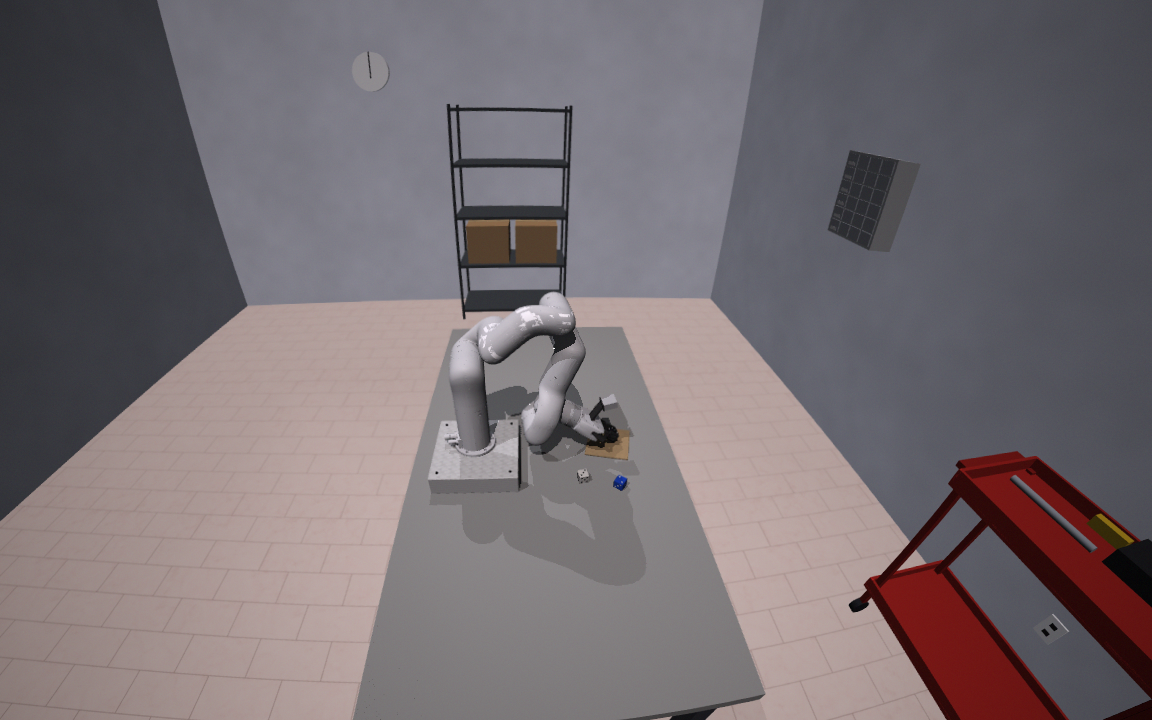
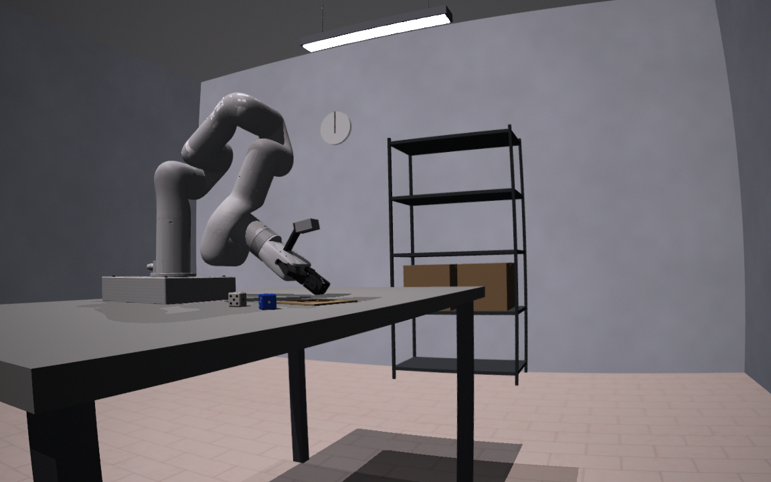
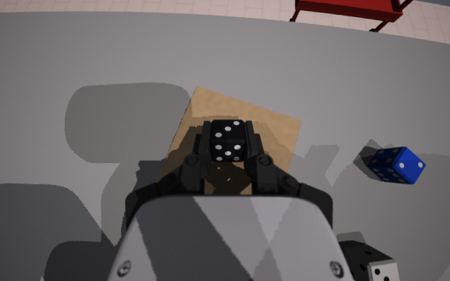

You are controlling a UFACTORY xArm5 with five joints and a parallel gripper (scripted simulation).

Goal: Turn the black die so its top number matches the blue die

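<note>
Now: hand 10 mm short of the black die. Round my hand: blue die (30 mm behind, 190 mm to the right, 30 mm below); white die (130 mm behind, 140 mm to the right, 30 mm below); tan mat (40 mm below).
</note>
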